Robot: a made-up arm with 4 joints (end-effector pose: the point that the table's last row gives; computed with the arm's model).
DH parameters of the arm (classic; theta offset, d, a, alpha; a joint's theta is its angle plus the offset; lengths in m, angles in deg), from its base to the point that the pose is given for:
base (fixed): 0 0.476 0.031 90
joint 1: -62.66 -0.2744 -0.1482 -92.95
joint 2: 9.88 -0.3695 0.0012 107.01
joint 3: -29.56 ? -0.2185 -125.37
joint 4: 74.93 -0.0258 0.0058 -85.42
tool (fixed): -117.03 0.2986 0 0
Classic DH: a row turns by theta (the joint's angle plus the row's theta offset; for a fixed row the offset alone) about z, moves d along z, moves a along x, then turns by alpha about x.
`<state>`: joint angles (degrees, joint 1 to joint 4).
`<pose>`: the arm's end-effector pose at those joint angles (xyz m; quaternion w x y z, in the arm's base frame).
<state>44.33 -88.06 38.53 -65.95</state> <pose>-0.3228 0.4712 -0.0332 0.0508 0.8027 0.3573 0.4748</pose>
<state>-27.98 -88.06 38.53 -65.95</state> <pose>-0.5617 0.4712 0.6584 0.1698 -0.9282 -0.3184 0.0902</pose>
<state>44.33 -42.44 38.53 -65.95</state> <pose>-0.4677 0.3834 0.0195 0.2325 -0.6243 -0.5675 -0.4838</pose>
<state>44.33 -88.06 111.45 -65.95</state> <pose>-0.2485 0.1169 -0.1096 0.5442 0.5510 0.5694 0.2757</pose>
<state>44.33 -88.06 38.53 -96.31</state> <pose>-0.3059 0.3199 0.0001 0.2880 0.8117 0.2452 0.4450</pose>
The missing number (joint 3, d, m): 0.2833
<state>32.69 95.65 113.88 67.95</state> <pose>-0.2096 0.1551 -0.3943 0.1669 0.8014 -0.5376 0.2023</pose>
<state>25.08 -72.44 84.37 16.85</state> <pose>-0.8291 0.4235 0.0457 0.4633 -0.5648 -0.6771 -0.0892</pose>
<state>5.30 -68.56 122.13 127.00</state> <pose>-0.8293 0.1367 0.6560 0.8583 -0.1630 -0.1654 0.4575</pose>
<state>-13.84 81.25 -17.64 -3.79</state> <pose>-0.0306 -0.1072 0.3101 0.7211 0.5737 0.1949 0.3359</pose>
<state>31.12 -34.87 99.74 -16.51</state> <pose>-0.6048 0.2514 -0.1510 0.2237 -0.3757 -0.8576 -0.2708</pose>
